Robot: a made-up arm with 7 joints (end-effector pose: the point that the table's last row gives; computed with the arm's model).
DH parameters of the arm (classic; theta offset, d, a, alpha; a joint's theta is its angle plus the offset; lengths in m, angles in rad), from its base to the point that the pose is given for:
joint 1: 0 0.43 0 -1.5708
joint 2: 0 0 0 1.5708
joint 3: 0 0.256 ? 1.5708
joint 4: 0 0 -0.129 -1.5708
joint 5: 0 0.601 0 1.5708
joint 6: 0 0 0.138 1.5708
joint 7: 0 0 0 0
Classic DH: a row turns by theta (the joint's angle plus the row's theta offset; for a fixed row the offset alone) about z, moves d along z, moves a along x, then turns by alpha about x.
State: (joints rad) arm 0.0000 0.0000 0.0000 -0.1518 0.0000 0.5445 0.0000
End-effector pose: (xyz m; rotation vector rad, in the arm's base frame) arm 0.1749 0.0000 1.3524 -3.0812 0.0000 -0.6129
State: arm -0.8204 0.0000 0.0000 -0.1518 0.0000 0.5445 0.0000
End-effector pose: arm 0.1192 -0.1279 1.3524 2.6937 -1.1714 0.5358
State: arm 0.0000 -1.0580 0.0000 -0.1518 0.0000 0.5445 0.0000
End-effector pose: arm -0.7180 0.0000 1.0349 -2.3507 0.0000 -2.0841
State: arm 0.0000 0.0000 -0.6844 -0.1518 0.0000 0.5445 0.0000
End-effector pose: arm 0.1355 -0.1105 1.3524 2.7875 -0.9929 0.5545
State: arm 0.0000 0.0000 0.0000 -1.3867 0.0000 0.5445 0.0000
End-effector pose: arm 0.7431 0.0000 0.8199 -2.8671 0.0000 1.2842
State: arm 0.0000 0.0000 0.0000 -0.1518 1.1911 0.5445 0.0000
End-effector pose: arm 0.1014 0.1096 1.3636 -2.2802 -1.4809 -0.4536
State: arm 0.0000 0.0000 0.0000 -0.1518 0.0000 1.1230 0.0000
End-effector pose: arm 0.1252 0.0000 1.4135 -2.7784 0.0000 -1.4663
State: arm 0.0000 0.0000 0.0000 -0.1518 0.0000 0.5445 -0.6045
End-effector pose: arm 0.1749 0.0000 1.3524 2.8375 0.8848 0.5644
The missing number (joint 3, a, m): 0.084
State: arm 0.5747 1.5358 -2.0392 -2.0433 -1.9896 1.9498 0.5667
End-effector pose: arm 0.3991 -0.5986 0.7422 -0.0925 0.1248 -1.0210
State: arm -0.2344 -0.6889 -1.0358 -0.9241 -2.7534 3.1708 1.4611
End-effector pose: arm -0.2390 -0.4105 1.1160 0.5917 -0.5286 0.8258
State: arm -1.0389 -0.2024 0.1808 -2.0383 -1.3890 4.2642 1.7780
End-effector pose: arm 0.3962 -0.3562 0.7037 -1.8895 0.2670 -1.7971
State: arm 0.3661 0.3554 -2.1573 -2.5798 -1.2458 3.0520 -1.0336
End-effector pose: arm -0.0386 -0.5889 0.3392 2.4241 0.6693 -0.8796
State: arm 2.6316 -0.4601 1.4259 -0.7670 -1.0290 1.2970 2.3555
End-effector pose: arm 0.0045 -0.5803 1.2481 -1.4735 -0.9395 0.8080
